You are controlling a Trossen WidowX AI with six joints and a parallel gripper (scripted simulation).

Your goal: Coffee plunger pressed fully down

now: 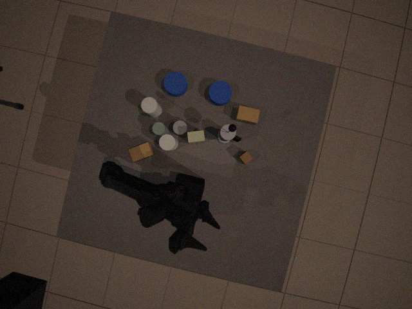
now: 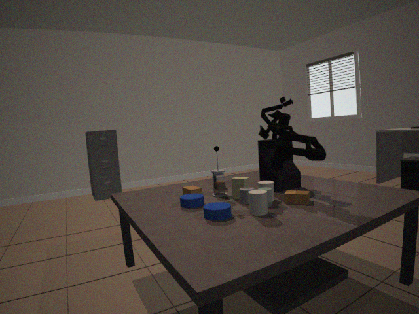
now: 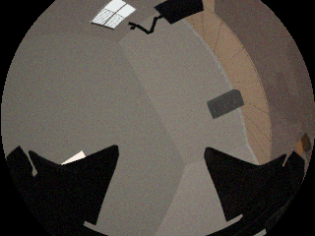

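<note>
My gripper tip is now 36 cm short of the coffee press, 28 cm above it and 1 cm to the left of it. The rest, counted from my gripper tip: grey cylinder 38 cm below, 35 cm ahead, 24 cm to the left; greenish cylinder 37 cm below, 34 cm to the left, 32 cm ahead; pale yellow box 36 cm below, 32 cm ahead, 15 cm to the left.
</note>
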